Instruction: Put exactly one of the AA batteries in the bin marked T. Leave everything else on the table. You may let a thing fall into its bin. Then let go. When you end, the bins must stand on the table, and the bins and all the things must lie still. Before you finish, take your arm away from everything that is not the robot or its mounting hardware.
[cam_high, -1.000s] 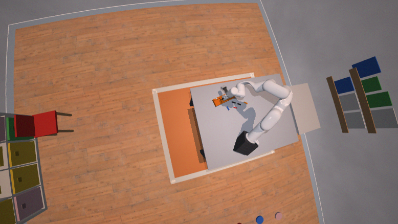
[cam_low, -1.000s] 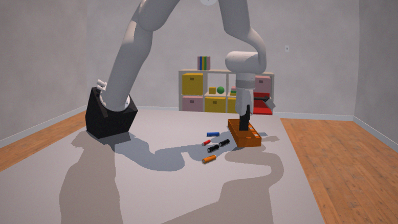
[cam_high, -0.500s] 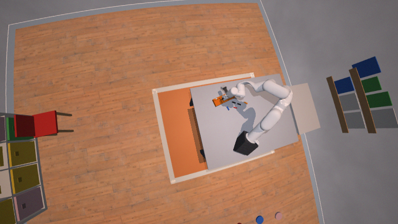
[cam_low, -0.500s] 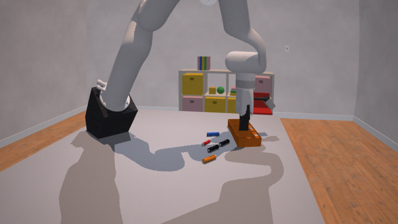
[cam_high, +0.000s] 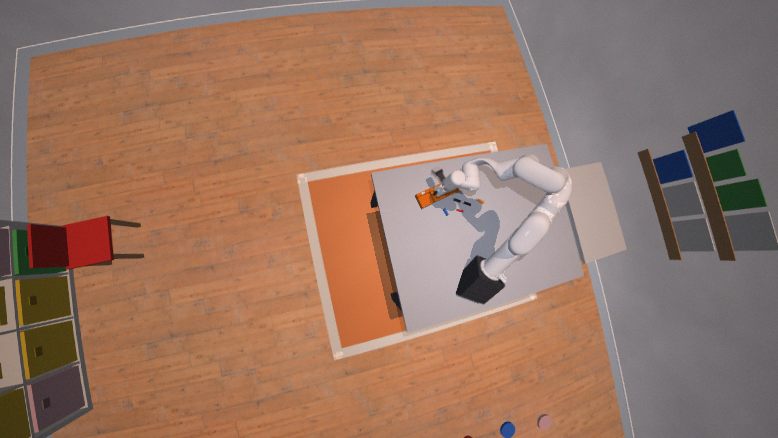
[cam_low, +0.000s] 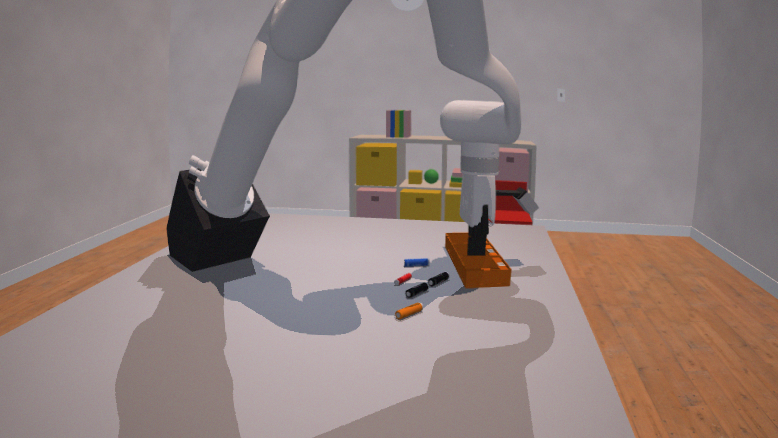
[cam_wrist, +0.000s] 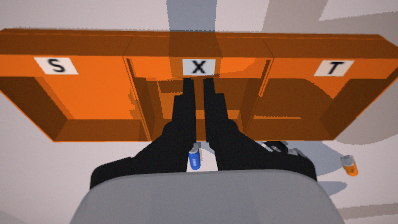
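Right now my hand is 20 mm above the orange bin tray. The rest, counted from my hand: blue AA battery 120 mm behind, 10 mm to the left, 30 mm below; then black battery 100 mm behind, 80 mm to the right, 30 mm below; then small red battery 160 mm behind, 70 mm to the right, 30 mm below.
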